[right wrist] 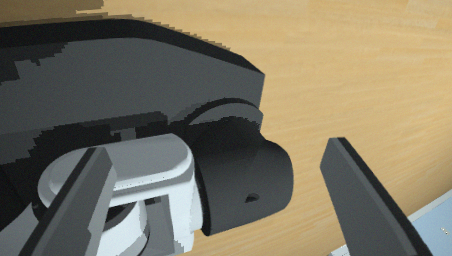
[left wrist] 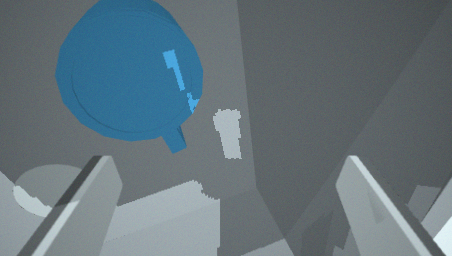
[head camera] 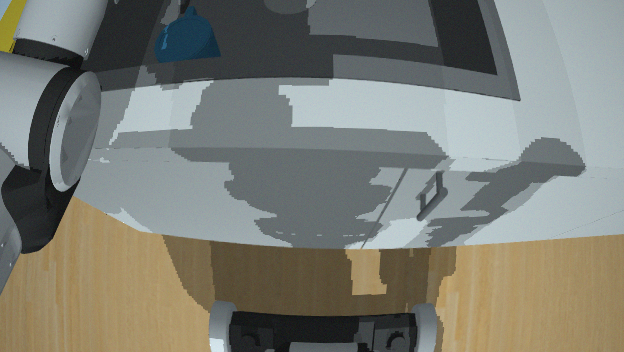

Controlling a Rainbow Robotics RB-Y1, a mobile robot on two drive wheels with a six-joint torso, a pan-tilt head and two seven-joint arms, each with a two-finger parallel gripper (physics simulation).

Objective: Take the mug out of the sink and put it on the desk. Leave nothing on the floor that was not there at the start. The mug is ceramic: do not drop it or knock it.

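Where they show: left gripper, fingertip midpoint: (left wrist: 229,170) (head camera: 149,3); right gripper, fingertip midpoint: (right wrist: 218,157); robot's base, link origin: (head camera: 323,338).
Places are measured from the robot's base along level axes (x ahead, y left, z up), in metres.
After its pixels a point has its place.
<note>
The blue mug (head camera: 186,40) @(x 0.440, y 0.197, z 0.789 m) (left wrist: 125,75) @(x 0.437, y 0.202, z 0.789 m) is in the dark grey sink (head camera: 270,52) (left wrist: 215,30), near the sink's front wall at the left in the head camera view. In the left wrist view it shows at the upper left, with its handle pointing to the lower right. My left gripper (left wrist: 229,170) @(x 0.461, y 0.239, z 0.870 m) is open over the sink; the mug lies beyond the fingertips, not between them. My right gripper (right wrist: 218,157) @(x -0.336, y -0.252, z 0.462 m) is open and empty, away from the sink, above the floor beside my base. I cannot make out for certain which surface is the desk.
A white counter (head camera: 240,110) @(x 0.269, y 0.075, z 0.911 m) borders the sink, with a cabinet handle (head camera: 434,197) on its front. A pale round drain (left wrist: 52,182) is in the sink floor. My base (head camera: 320,325) @(x 0.054, y 0.010, z 0.191 m) (right wrist: 125,65) @(x -0.305, y -0.185, z 0.170 m) stands on the wooden floor (head camera: 125,290) @(x 0.077, y 0.646, z 0.001 m). A light blue surface (right wrist: 435,225) @(x -3.712, y 2.147, z 0.278 m) shows at the lower right.
</note>
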